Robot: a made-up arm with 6 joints. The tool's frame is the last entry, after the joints.
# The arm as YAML. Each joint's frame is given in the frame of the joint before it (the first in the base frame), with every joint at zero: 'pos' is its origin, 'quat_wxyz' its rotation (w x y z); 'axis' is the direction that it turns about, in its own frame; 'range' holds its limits. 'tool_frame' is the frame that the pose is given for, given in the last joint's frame.
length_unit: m
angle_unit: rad
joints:
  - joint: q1
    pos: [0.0, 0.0, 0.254]
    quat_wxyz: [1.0, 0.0, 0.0, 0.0]
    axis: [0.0, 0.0, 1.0]
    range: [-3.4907, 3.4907]
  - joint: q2
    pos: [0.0, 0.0, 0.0]
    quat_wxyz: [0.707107, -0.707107, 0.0, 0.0]
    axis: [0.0, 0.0, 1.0]
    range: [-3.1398, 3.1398]
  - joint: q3
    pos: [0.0, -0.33, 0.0]
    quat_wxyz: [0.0, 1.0, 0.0, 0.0]
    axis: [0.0, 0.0, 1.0]
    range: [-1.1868, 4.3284]
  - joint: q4
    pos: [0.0, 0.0, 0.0]
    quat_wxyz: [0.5, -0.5, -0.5, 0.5]
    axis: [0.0, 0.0, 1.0]
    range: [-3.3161, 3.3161]
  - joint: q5
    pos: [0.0, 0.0, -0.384]
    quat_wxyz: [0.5, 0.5, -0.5, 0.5]
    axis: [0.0, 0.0, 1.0]
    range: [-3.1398, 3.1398]
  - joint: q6
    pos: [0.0, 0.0, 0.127]
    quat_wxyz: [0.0, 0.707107, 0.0, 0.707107]
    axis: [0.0, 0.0, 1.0]
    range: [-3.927, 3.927]
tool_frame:
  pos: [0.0, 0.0, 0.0]
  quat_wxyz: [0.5, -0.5, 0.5, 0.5]
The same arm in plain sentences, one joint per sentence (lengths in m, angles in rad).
The arm has six revolute joints in a row. What follows holds with every joint at zero, and every direction is one of the base frame's. The first joint is mounted 0.2540 m along +z from the base frame's origin and turns about +z, from -3.4907 to 3.4907 rad. The second joint is mounted at the same point as the first joint and turns about +y, from -3.1398 to 3.1398 rad. The third joint is mounted 0.3300 m along +z from the second joint and turns about -y, from -1.1868 to 4.3284 rad. The fourth joint is mounted at the same point as the third joint and turns about -x, from -3.3161 to 3.3161 rad. The fifth joint is mounted 0.3840 m along +x from the fourth joint and turns about -y, from -3.1398 to 3.1398 rad. The sixth joint is mounted 0.1270 m along -y from the fifth joint and turns about -x, from -3.9270 to 3.9270 rad. The tool frame, which is the frame that the pose is given for, is mounted at the same point as the sixth joint; its axes are parallel to the base frame's.
